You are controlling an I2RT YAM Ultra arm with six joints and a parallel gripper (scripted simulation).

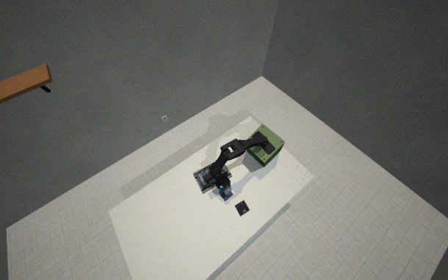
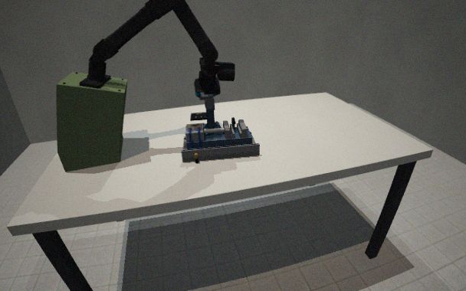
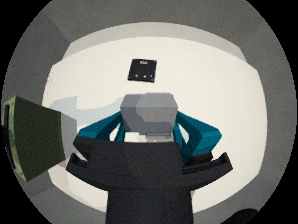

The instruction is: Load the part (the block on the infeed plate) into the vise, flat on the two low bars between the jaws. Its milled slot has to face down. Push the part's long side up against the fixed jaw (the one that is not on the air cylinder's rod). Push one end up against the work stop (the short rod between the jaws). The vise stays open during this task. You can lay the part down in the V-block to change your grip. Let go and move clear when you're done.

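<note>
My hand is 1 cm to the right of the grey block part. The rest, counted from my hand: cylinder rod 19 cm to the right, 9 cm below; then air cylinder 7 cm behind, 18 cm to the right, 9 cm below; then vise 2 cm ahead, 19 cm to the right, 13 cm below.
</note>
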